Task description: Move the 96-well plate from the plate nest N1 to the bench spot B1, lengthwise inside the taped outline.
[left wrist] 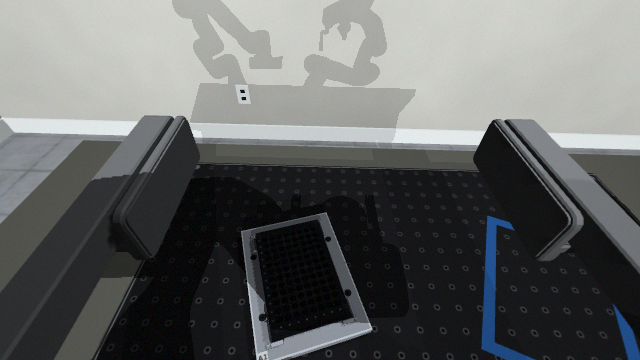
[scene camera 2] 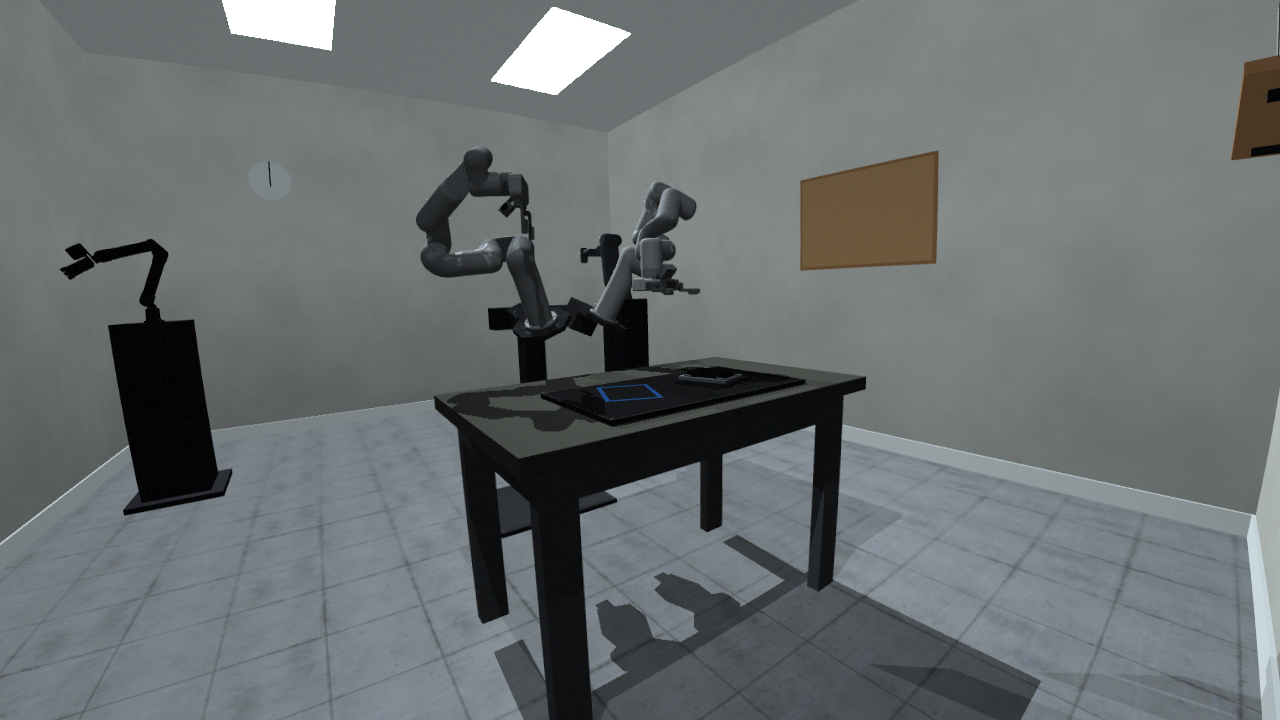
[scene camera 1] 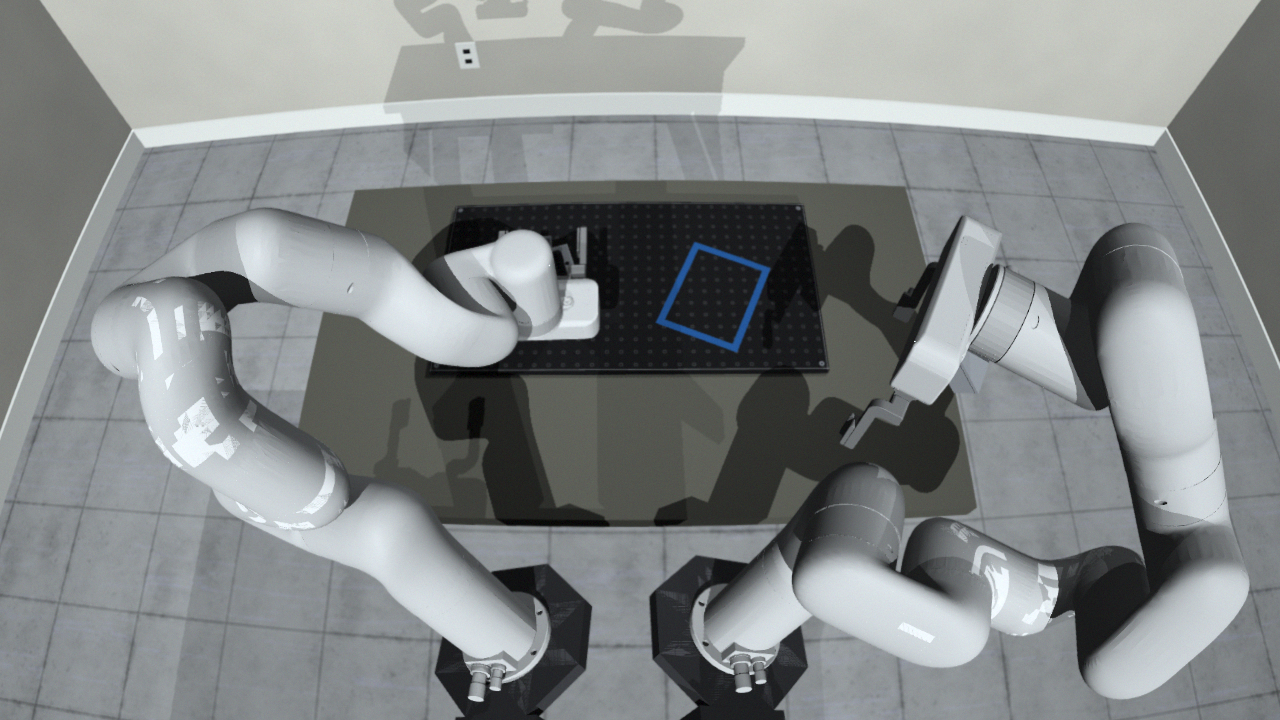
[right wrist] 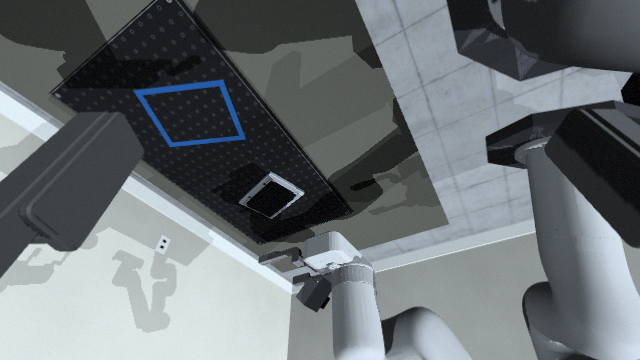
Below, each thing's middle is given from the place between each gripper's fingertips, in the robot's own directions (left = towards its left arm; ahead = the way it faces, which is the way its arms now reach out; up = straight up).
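The black 96-well plate point(left wrist: 302, 290) is 30 mm to the left of my left hand, 100 mm ahead of it and 250 mm below it.
Measured from my right hand, the plate sits 430 mm ahead, 390 mm to the left and 470 mm below.
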